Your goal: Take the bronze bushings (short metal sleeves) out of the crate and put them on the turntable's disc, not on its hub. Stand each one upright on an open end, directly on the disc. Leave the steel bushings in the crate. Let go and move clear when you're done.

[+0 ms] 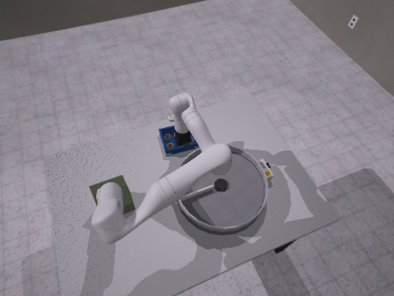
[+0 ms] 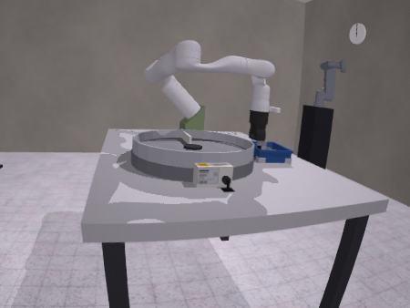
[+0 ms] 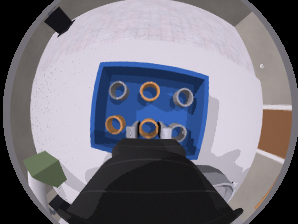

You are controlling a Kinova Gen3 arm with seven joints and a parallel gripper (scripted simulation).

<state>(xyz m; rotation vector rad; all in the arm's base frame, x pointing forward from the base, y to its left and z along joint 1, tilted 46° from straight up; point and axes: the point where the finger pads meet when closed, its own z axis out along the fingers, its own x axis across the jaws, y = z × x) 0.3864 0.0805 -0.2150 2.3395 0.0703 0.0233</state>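
Right now my hand is 3 cm to the right of the crate. The rest, counted from my hand: turntable (11 cm ahead, 31 cm to the right, 2 cm above); turntable disc (9 cm ahead, 31 cm to the right, 2 cm above).
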